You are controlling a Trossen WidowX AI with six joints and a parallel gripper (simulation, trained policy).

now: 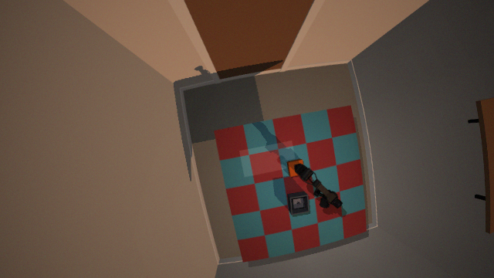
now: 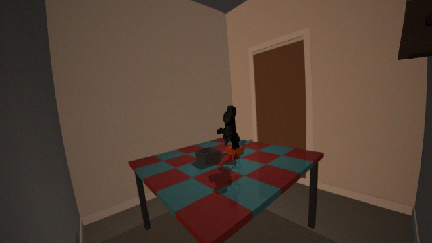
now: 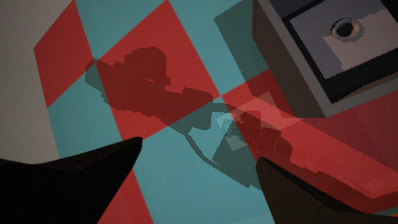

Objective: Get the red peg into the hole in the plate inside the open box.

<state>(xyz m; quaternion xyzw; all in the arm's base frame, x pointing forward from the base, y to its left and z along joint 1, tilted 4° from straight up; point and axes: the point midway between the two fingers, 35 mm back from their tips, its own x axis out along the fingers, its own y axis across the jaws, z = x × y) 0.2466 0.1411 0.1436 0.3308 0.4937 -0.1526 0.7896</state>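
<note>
Right now my gripper tip is 100 mm past the red peg, 20 mm to the left of it and 120 mm above it. From my gripper tip the other things lie so: dark grey box (40 mm ahead, 190 mm to the right, 140 mm below).
</note>
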